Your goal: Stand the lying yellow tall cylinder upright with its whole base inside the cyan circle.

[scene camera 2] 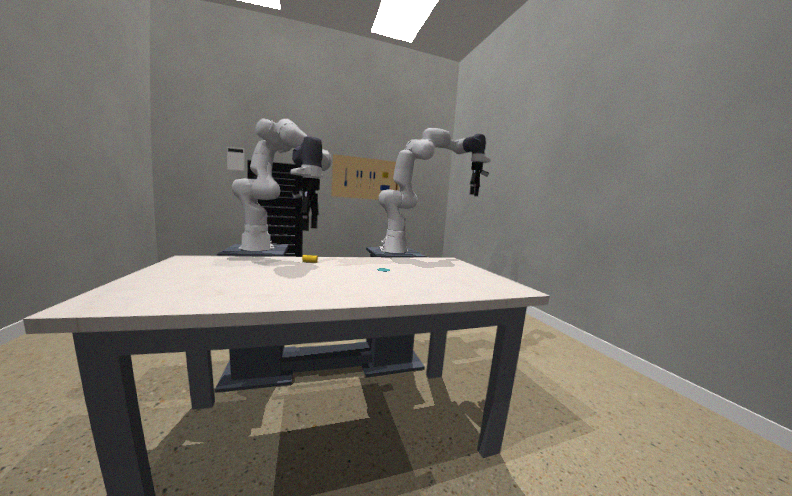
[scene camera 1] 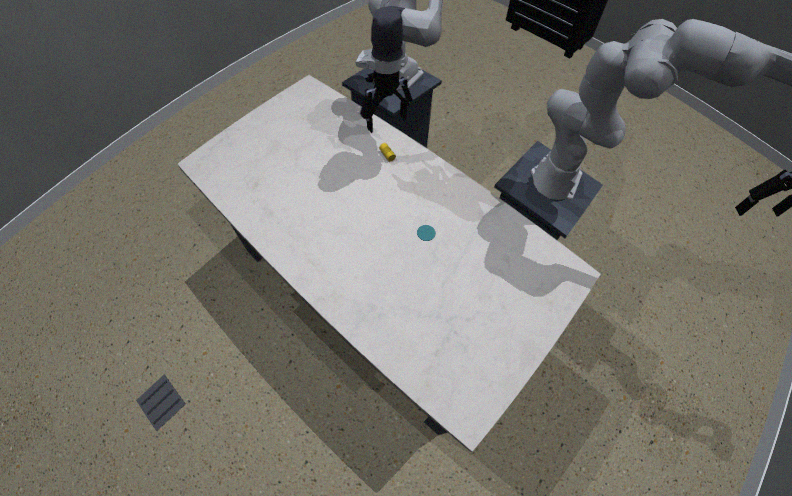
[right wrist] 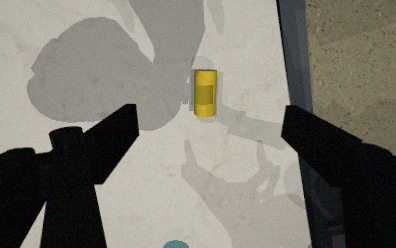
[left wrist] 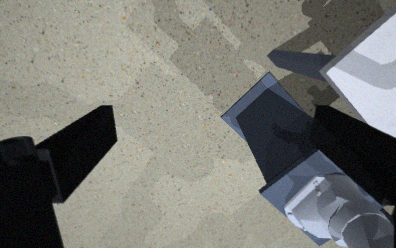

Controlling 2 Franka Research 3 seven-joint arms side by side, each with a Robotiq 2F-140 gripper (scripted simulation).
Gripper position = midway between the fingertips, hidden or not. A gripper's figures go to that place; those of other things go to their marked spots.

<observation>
My right gripper (right wrist: 210,120) is 0.16 m from the lens. A yellow cylinder (right wrist: 205,80) is 0.28 m from the lens.
</observation>
